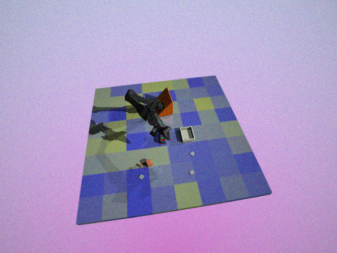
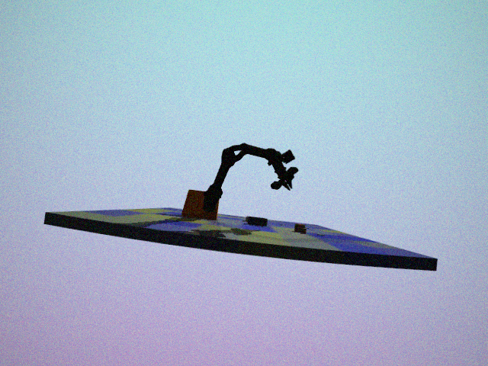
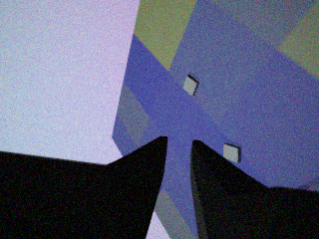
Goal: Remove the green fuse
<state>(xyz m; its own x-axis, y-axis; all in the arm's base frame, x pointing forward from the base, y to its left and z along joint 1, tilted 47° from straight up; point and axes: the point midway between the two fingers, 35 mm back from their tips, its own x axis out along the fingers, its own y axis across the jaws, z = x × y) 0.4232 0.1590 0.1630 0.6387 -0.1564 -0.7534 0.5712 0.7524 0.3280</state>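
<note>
Right now my gripper tip is 200 mm above the green fuse, 160 mm past it and 30 mm to the left of it. Also, from my gripper tip: blue fuse 200 mm below, 190 mm behind, 30 mm to the right; then red fuse 200 mm below, 140 mm behind, 30 mm to the right; then purple fuse 200 mm below, 170 mm behind, 30 mm to the right.
</note>
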